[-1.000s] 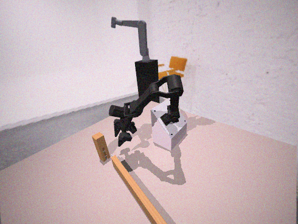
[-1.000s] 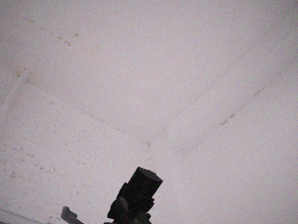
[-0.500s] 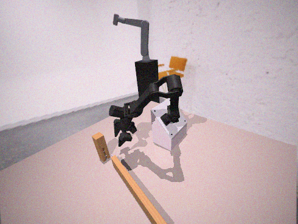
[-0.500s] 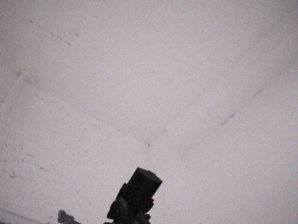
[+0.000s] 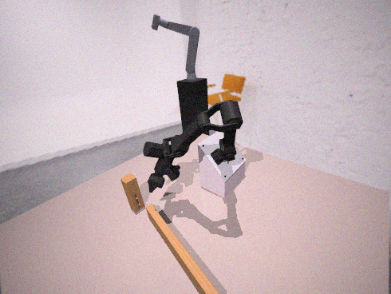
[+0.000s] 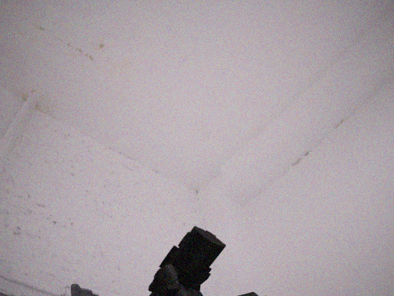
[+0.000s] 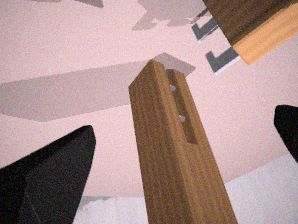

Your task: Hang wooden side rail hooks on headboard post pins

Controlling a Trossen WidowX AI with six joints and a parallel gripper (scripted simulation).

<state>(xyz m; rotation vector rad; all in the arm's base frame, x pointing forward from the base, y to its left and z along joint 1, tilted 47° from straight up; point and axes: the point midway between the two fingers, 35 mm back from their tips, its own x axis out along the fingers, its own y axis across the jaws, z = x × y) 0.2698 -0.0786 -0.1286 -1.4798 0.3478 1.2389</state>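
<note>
Right now my gripper tip is 60 mm short of the headboard post, 80 mm to the left of it and 40 mm above it.
</note>
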